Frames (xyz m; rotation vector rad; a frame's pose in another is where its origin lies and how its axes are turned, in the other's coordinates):
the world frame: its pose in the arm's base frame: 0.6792 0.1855 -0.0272 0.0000 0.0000 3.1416
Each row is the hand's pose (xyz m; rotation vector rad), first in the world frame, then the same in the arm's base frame.
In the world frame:
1: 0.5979 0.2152 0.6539 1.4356 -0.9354 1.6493
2: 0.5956 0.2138 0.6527 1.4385 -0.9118 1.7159
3: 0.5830 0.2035 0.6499 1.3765 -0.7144 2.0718
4: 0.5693 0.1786 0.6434 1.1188 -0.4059 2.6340
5: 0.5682 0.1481 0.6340 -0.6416 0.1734 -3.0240
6: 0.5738 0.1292 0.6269 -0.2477 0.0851 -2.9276
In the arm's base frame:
1: 0.0813 -0.0297 0.6267 -0.8314 -1.2759 -0.8483
2: 0.0836 -0.0283 0.6255 -0.7969 -1.2573 -0.8001
3: 0.0962 -0.0180 0.6227 -0.5759 -1.1097 -0.5928
4: 0.1099 0.0069 0.6162 -0.2879 -0.7936 -0.2589
5: 0.1110 0.0374 0.6068 -0.1129 -0.4176 0.0458
6: 0.1054 0.0563 0.5997 -0.0578 -0.1682 0.2026

